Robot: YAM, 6 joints.
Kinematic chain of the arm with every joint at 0, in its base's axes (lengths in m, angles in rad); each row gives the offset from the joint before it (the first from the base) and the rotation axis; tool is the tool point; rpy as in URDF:
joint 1: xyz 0 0 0.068 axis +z
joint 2: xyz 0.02 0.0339 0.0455 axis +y
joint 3: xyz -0.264 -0.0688 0 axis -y
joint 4: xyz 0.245 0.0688 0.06 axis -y
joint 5: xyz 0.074 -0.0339 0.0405 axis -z
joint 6: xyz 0.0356 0 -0.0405 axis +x
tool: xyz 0 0 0 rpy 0 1.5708 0
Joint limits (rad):
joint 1: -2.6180..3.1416
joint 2: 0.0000..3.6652
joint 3: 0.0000..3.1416
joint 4: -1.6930..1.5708
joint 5: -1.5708..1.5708
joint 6: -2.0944..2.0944
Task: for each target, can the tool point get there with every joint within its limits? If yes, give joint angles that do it. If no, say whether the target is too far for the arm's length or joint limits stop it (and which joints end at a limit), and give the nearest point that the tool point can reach.
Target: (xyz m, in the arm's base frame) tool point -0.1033 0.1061 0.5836
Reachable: yes | joints -0.8864 0.6092 2.0710 -0.7623 0.3734 -1.6711
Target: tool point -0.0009 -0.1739 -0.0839
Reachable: yes | joints -1.6207 2.4964 0.5525 0.1531 -0.2211 -0.5351
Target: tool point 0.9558 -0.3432 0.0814
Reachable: no: too far | nearest point 0.6075 -0.2181 0.0933 | short by 0.370 m
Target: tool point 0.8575 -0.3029 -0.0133
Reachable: no: too far | nearest point 0.6031 -0.2130 0.0252 | short by 0.273 m
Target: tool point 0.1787 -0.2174 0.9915
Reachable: no: too far | nearest point 0.1261 -0.1534 0.7133 | short by 0.290 m
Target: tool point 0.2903 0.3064 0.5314
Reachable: yes | joints 0.7732 2.1578 2.3031 1.2171 -0.4833 -0.3109
